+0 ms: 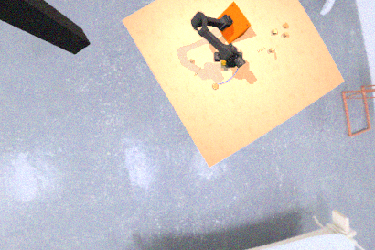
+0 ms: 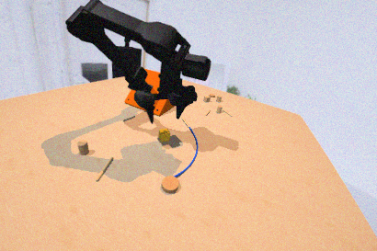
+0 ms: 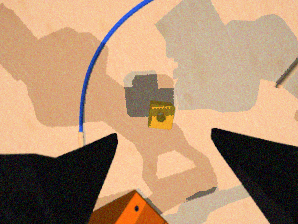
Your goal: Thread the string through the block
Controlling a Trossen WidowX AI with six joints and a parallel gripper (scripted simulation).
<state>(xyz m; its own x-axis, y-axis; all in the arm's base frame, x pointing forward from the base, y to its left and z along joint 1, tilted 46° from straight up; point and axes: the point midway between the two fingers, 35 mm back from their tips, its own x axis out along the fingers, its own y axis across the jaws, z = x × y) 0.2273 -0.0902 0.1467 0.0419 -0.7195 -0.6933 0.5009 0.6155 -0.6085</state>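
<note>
Now: gripper tip 50 mm above the yellow wooden block. Round my gripper tip: loose stick: 210 mm to the right, 60 mm below, 40 mm behind; then round wooden button: 150 mm to the right, 120 mm ahead, 60 mm below; then short wooden cylinder: 200 mm to the right, 130 mm behind, 50 mm below.
</note>
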